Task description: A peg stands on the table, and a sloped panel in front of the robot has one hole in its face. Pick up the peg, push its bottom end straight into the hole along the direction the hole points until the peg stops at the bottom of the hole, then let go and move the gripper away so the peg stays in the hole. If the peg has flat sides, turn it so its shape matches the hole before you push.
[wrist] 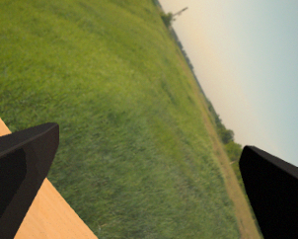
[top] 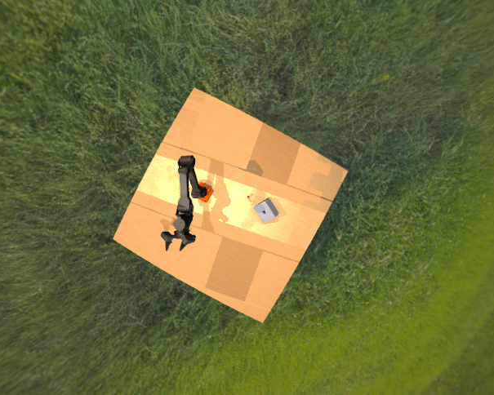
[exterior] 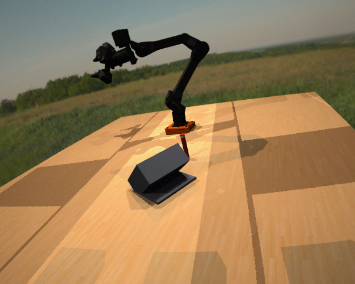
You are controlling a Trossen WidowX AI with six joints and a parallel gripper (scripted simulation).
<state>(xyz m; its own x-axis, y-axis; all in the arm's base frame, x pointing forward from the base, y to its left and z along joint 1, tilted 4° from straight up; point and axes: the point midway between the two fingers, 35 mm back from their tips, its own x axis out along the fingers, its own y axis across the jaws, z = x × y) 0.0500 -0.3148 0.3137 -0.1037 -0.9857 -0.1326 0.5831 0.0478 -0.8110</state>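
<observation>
Right now my gripper tip is 280 mm short of the peg, 410 mm to the right of it and 300 mm above it. From my gripper tip the other things lie so: sloped panel 430 mm ahead, 360 mm to the left, 320 mm below.
</observation>
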